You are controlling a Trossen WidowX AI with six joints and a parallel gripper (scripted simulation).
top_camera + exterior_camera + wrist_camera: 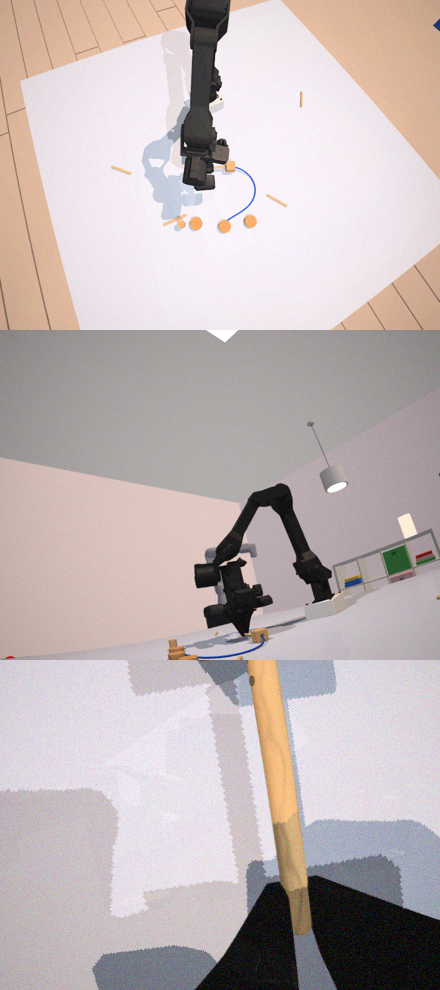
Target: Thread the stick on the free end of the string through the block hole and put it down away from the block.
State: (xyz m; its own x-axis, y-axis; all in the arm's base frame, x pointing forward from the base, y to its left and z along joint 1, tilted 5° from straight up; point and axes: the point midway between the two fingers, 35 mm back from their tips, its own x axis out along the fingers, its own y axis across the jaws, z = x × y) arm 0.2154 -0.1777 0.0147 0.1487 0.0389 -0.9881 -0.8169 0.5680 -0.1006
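The wooden block lies 5 cm ahead of my gripper tip, 7 cm to the left of it and 1 cm above it. From my gripper tip the other things lie so: round wooden button (19 cm ahead, 7 cm to the right); then thin stick (2 cm ahead, 4 cm to the left, 1 cm above).
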